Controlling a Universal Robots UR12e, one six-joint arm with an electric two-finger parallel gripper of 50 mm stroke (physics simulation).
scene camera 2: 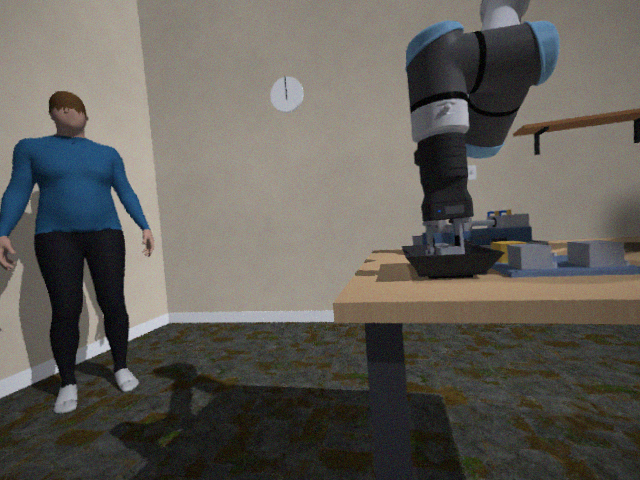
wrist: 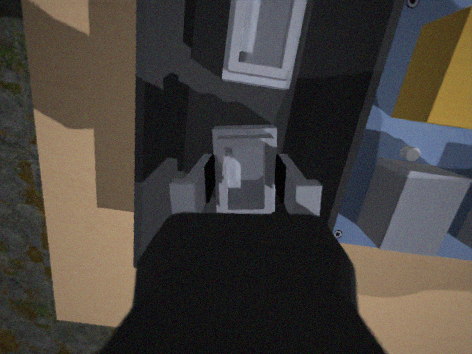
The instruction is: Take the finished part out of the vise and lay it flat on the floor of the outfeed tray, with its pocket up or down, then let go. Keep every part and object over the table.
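Frame: origin at the arm's base, x right, y down, z ahead, level; millimetres.
Where they show: gripper, fingertip midpoint: (wrist: 245,169).
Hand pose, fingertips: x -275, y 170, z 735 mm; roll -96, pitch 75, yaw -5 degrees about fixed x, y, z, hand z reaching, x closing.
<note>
Things, the pixels of their centre, and the offset from my fingertips.
- grey finished part, body centre: (wrist: 245,171) (scene camera 2: 446,256) dx -2, dy +0, dz +0 mm
- vise, body centre: (scene camera 2: 472,233) dx +420, dy -18, dz -87 mm
- second grey pocketed part, body centre: (wrist: 263,30) dx +85, dy +2, dz +12 mm
- blue plate, body centre: (wrist: 462,148) (scene camera 2: 546,264) dx +53, dy +27, dz -163 mm
The grey finished part (scene camera 2: 448,250) (wrist: 250,167) is between the two fingers of my gripper (scene camera 2: 444,243) (wrist: 245,169), which is shut on it. Its open pocket faces up toward the wrist camera, and it looks about level. The part is inside the black outfeed tray (scene camera 2: 454,266) (wrist: 332,100), toward the tray's near end. The tray's front wall hides its underside in the scene view, so I cannot tell whether it touches the tray floor. The vise (scene camera 2: 496,235), dark blue and grey, stands behind the tray, partly hidden.
A second grey pocketed part (wrist: 270,35) lies in the tray, beyond the held one. Right of the tray, a blue plate (scene camera 2: 573,270) (wrist: 390,132) bears grey blocks (scene camera 2: 529,256) (wrist: 422,210) and a yellow block (scene camera 2: 501,252) (wrist: 435,75). The table's left edge is near the tray. A person (scene camera 2: 77,186) stands at far left.
</note>
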